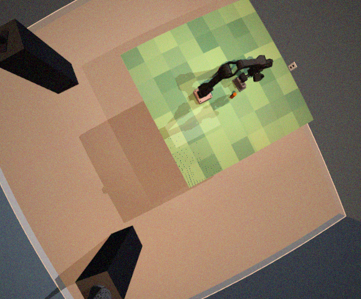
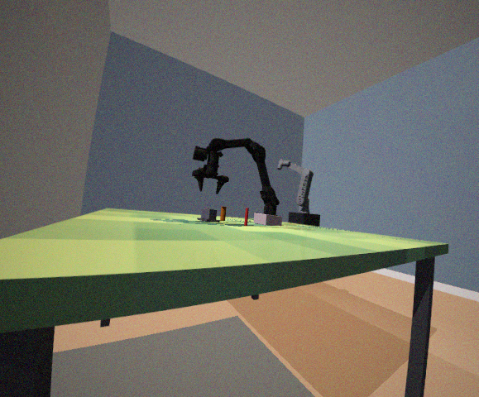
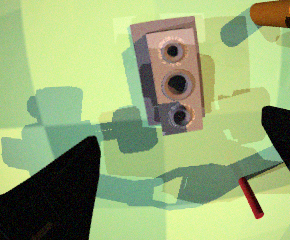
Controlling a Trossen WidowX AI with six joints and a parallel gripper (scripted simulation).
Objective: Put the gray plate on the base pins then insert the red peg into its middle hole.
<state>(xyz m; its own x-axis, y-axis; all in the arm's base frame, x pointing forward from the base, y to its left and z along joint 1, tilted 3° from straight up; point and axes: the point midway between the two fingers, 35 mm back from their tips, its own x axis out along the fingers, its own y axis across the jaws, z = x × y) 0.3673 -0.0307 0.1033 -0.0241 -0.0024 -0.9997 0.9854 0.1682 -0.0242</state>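
Now: the red peg 17 cm to the left of my gripper tip, 14 cm behind it and 10 cm below it. From my gripper tip the other things lie so: gray base: 13 cm below, 1 cm behind; gray plate: 10 cm below, 1 cm behind; orange cylinder: 12 cm behind, 10 cm below, 8 cm to the right.
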